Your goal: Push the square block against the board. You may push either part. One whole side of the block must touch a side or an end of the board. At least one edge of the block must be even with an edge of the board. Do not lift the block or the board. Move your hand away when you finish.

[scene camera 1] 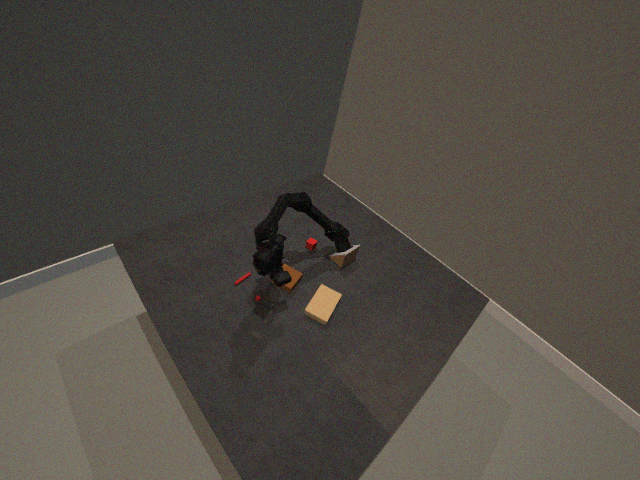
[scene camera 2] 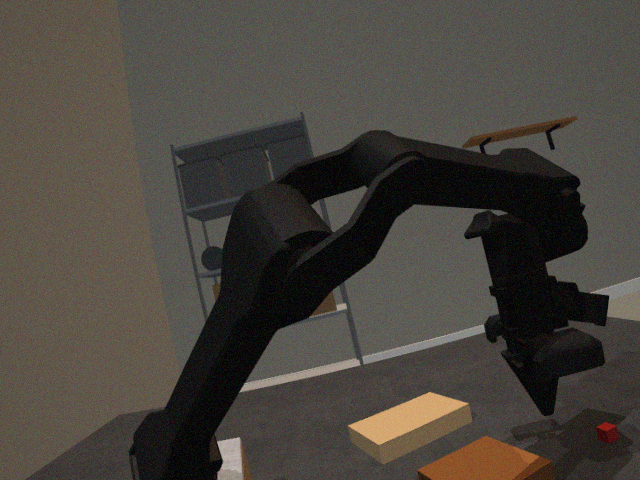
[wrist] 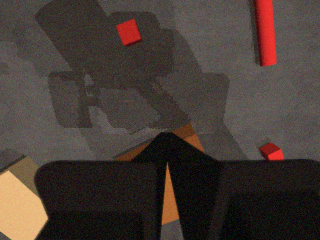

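Scene camera 1 gives me a board [scene camera 1: 322, 305]. In scene camera 2 there's my gripper [scene camera 2: 547, 414], and it's shut, holding nothing. Then the wrist view has a square block [wrist: 170, 212], and you'd see my gripper [wrist: 166, 138] there as well.
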